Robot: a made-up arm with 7 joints.
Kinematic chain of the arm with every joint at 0, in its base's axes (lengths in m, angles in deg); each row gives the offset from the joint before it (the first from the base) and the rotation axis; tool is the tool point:
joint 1: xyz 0 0 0.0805 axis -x
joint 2: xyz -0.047 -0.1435 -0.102 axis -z
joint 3: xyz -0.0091 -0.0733 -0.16 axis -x
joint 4: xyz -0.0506 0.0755 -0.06 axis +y
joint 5: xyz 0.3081 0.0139 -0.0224 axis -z
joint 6: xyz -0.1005 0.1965 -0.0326 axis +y
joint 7: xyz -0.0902 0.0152 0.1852 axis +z
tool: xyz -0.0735 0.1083 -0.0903
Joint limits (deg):
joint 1: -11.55..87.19
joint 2: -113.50..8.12
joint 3: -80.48..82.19
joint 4: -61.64..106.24
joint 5: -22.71..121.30
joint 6: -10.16..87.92
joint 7: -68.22..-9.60
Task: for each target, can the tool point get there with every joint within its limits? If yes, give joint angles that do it. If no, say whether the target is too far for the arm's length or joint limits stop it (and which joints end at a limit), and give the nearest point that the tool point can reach.
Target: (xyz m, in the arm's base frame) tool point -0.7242 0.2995 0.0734
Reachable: no: joint limits stop it (at a limit: joint 1, joint 3, joint 4, joint 6, joint 7) | nearest point -0.6525 0.2603 0.0352 | short by 0.090 m
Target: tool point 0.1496 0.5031 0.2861
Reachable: no: joint limits stop it (at a limit: joint 1, joint 2, joint 6, joint 7) | nearest point 0.1329 0.4347 0.2262 | short by 0.092 m
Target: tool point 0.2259 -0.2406 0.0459
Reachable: no: joint limits stop it (at a limit: joint 1, joint 2, joint 5, joint 6, joint 7) | nearest point 0.3040 -0.2631 0.1198 | short by 0.110 m
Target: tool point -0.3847 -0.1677 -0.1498
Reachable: yes | joints 47.84 -77.21 -18.72 51.02 -8.38 60.34 -30.05
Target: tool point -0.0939 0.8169 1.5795
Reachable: no: too far | nearest point 0.0670 0.1264 0.7786 | short by 1.070 m
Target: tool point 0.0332 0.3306 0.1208
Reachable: yes | joints 20.17 -78.19 -52.53 -20.05 67.91 10.87 -32.62
